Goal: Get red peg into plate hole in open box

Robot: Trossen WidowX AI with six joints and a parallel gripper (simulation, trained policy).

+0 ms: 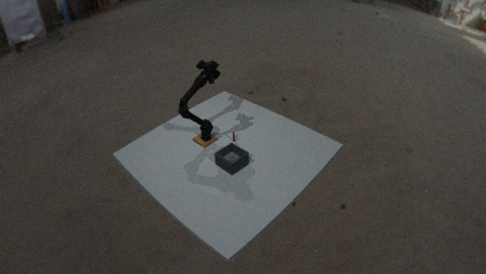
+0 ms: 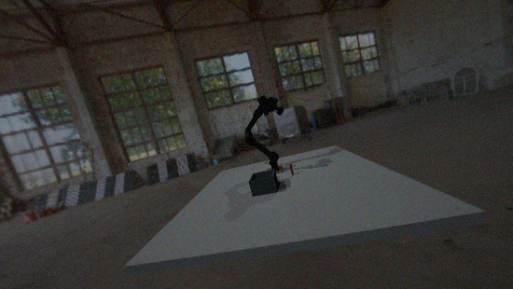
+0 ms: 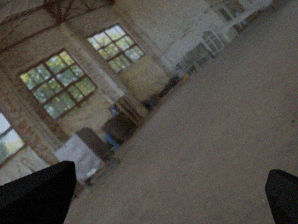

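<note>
My gripper tip is 500 mm above the red peg, 280 mm short of it and 20 mm to the left of it. The rest, counted from my gripper tip: dark grey box (510 mm below, 450 mm ahead, 220 mm to the right); grey plate (500 mm below, 450 mm ahead, 220 mm to the right).
</note>
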